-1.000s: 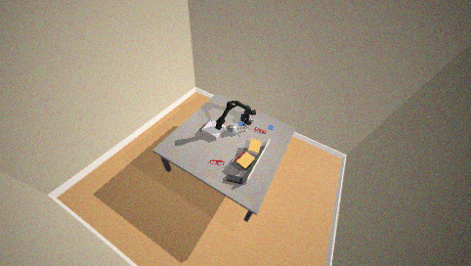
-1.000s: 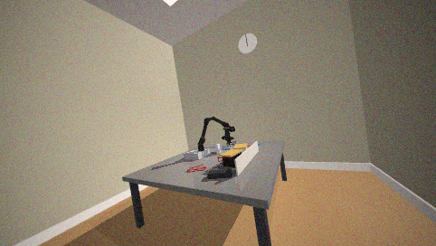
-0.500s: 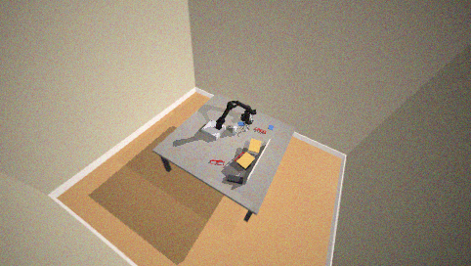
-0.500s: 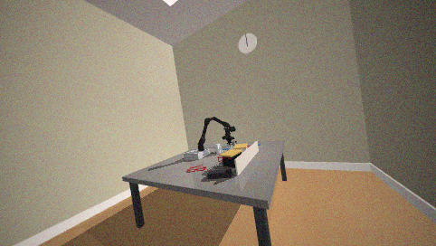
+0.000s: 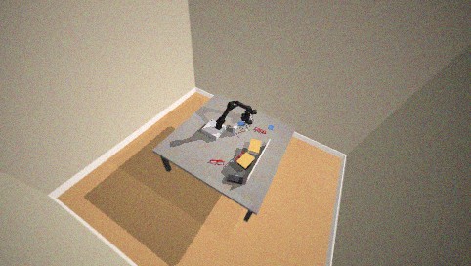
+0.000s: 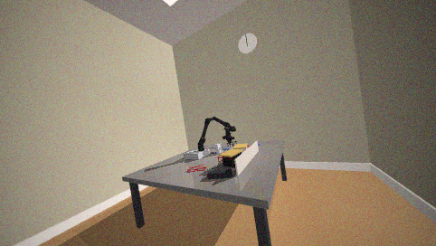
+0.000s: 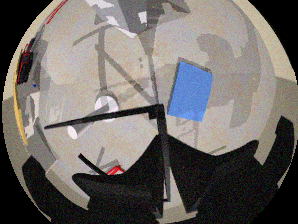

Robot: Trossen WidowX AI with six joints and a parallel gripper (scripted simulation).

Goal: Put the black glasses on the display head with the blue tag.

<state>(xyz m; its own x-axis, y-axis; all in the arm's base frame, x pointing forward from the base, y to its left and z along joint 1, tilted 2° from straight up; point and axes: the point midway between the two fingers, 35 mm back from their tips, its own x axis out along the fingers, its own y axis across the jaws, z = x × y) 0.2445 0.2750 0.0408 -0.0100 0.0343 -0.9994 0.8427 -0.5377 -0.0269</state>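
Right now my gripper tip is 70 mm past the white shape and 160 mm to the left of it. The rest, counted from my gripper tip: dark box (280 mm ahead, 730 mm to the right, 40 mm below); white upright divider (390 mm ahead, 400 mm to the right).
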